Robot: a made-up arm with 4 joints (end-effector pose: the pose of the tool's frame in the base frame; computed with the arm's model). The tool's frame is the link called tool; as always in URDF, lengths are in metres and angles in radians. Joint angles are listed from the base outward.
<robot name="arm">
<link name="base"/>
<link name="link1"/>
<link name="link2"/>
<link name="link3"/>
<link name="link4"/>
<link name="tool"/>
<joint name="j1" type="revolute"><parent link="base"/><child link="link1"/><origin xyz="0.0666 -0.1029 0.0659" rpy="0 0 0"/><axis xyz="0 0 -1"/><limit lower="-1.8" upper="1.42" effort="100" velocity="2.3"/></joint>
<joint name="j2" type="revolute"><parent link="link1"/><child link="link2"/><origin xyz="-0.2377 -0.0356 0.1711" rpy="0 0 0"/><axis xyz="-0.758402 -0.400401 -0.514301"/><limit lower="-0.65" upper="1.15" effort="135" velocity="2.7"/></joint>
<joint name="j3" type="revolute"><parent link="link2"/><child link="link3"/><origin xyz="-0.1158 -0.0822 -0.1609" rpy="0 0 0"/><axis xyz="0 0 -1"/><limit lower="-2.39" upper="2.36" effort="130" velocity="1.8"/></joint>
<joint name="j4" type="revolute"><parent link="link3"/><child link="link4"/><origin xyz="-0.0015 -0.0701 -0.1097" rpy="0 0 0"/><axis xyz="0 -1 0"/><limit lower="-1.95" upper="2.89" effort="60" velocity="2.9"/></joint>
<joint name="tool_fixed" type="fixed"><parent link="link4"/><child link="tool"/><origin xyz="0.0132 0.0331 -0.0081" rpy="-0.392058 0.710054 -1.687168"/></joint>
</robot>
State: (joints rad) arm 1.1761 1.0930 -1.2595 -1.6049
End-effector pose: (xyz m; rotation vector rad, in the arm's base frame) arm -0.3260 0.0857 0.0767 1.0070 -1.5847 1.7218
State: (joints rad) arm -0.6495 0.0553 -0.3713 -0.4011
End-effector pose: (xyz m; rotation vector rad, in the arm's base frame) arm -0.1004 -0.4290 -0.0433 -0.4924 0.8701 -0.6619
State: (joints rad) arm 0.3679 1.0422 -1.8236 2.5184
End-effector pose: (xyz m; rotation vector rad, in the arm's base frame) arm -0.3119 -0.2287 0.0764 1.1121 -0.1338 0.3744
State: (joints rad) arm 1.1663 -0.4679 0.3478 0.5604
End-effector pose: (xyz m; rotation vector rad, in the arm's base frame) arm -0.1674 0.2142 -0.0404 1.3411 0.2241 -2.4227
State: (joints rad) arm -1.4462 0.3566 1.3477 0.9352
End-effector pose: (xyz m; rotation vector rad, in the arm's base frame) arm 0.2016 -0.4954 -0.0141 1.1411 -0.1717 -1.0625
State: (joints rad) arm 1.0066 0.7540 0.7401 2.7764
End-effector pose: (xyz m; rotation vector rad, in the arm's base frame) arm -0.3197 0.0908 0.0210 -0.8636 -2.2164 -0.3787
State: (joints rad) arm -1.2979 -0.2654 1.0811 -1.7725
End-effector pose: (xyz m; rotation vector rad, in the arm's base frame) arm 0.0425 -0.5239 -0.0419 -1.7183 1.9223 -1.2640
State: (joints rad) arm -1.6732 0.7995 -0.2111 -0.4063
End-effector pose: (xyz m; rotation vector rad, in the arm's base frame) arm 0.3656 -0.4054 0.0322 -0.3383 0.1797 -0.3169
